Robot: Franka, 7 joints.
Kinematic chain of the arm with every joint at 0, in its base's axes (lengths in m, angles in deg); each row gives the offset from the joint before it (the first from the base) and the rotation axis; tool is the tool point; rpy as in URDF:
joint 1: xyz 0 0 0.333 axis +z
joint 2: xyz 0 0 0 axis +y
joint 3: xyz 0 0 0.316 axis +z
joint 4: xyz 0.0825 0 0 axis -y
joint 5: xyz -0.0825 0 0.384 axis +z
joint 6: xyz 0 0 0 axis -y
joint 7: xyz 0.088 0 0 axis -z
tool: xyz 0 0 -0.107 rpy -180 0 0
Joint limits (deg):
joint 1: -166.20..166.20
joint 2: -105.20..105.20
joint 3: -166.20..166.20
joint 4: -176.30..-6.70
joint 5: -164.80..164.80
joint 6: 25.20..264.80
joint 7: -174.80..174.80
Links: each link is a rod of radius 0.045 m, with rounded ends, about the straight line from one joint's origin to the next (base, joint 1, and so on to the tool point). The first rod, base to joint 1, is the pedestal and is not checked.
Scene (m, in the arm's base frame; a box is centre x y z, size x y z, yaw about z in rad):
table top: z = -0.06
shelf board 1: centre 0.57 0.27 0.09 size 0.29 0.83 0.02 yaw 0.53
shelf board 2: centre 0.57 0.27 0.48 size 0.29 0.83 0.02 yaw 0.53
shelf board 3: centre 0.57 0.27 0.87 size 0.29 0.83 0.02 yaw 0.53
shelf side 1: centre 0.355 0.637 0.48 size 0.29 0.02 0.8 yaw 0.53
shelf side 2: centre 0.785 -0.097 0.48 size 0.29 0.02 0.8 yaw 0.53
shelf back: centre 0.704 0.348 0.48 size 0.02 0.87 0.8 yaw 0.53
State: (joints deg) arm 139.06 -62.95 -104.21 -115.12 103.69 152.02 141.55
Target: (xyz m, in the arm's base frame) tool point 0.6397 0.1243 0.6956
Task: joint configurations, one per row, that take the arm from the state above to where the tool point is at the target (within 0.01 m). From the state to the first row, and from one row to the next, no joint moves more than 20 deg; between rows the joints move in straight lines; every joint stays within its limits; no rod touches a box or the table.
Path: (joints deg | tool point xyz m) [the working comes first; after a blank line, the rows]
Joints at the target: 127.02 -50.04 -79.98 -83.83 103.21 144.40 141.55
Straight joint move there: touches shelf board 2.

1: 119.99 -72.69 -88.30 -130.42 104.93 159.78 149.03 | 0.4730 0.2234 0.3164
2: 100.93 -82.43 -72.39 -145.71 106.17 167.53 156.50 | 0.3987 0.1537 0.3938
3: 81.86 -92.17 -56.49 -161.01 107.40 175.29 163.98 | 0.3076 0.0890 0.4410
4: 62.79 -101.92 -40.58 -176.30 108.64 183.04 171.46 | 0.2238 0.0514 0.4344
5: 78.01 -97.80 -43.93 -159.27 111.06 180.27 165.06 | 0.2853 0.0435 0.5098
6: 93.22 -93.69 -47.29 -142.24 113.47 177.51 158.67 | 0.3614 0.0503 0.5672
7: 108.44 -89.58 -50.64 -125.20 115.88 174.74 152.28 | 0.4430 0.0779 0.6078
8: 123.66 -85.46 -53.99 -108.17 118.30 171.98 145.89 | 0.5189 0.1270 0.6348
9: 138.87 -81.35 -57.34 -91.14 120.71 169.21 139.49 | 0.5798 0.1928 0.6530
10: 154.09 -77.24 -60.70 -74.11 123.12 166.45 133.10 | 0.6191 0.2679 0.6674
11: 140.55 -63.64 -70.34 -78.97 113.17 155.43 137.33 | 0.6303 0.2001 0.6938
12: 127.02 -50.04 -79.98 -83.83 103.21 144.40 141.55 | 0.6397 0.1243 0.6956

